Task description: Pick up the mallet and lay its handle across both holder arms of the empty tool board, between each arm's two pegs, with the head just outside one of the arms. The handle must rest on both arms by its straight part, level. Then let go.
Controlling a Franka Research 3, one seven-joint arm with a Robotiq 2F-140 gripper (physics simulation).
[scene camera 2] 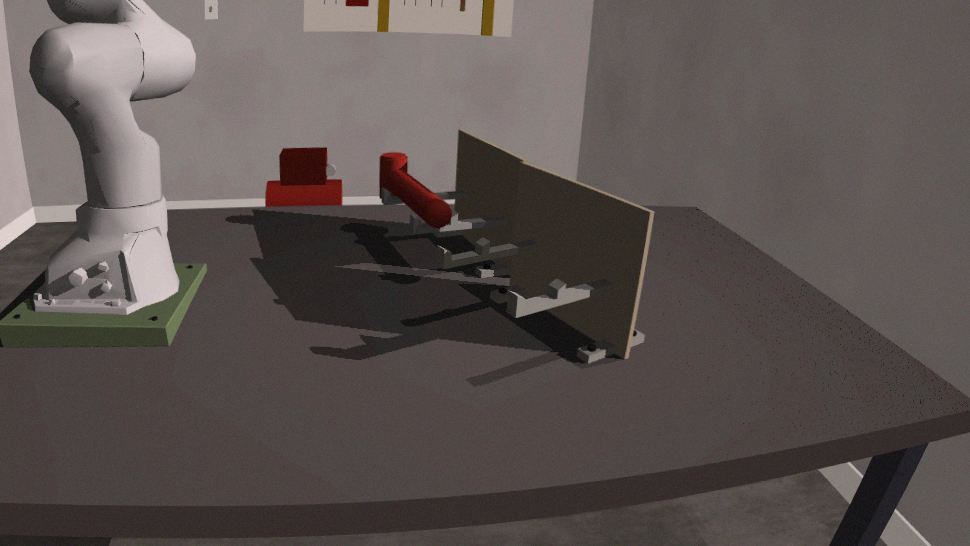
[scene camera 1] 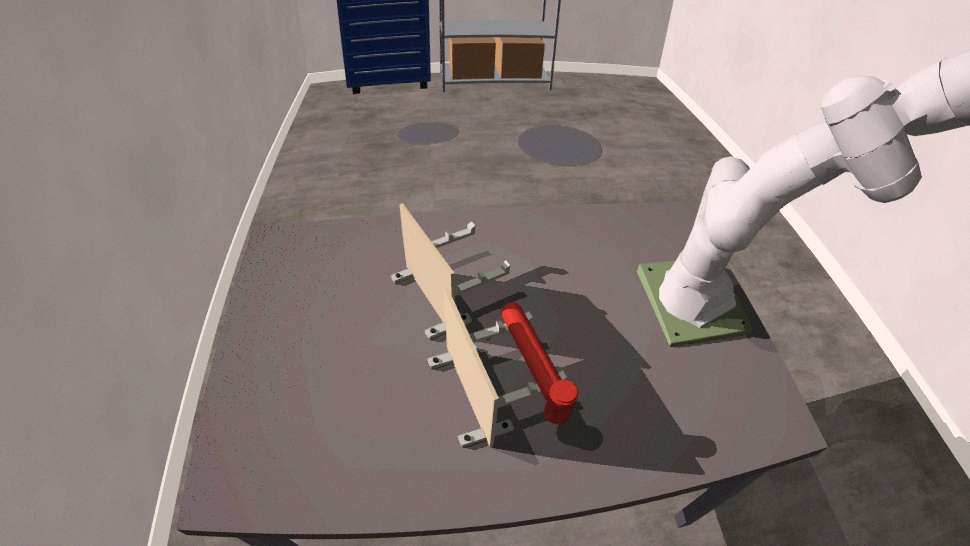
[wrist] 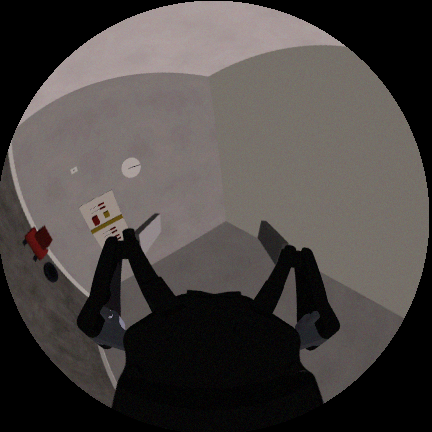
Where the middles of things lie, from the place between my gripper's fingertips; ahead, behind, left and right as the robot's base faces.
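I can see the red mallet [scene camera 1: 561, 395], and it is well below my hand, a long way to the right of it and a long way ahead of it.
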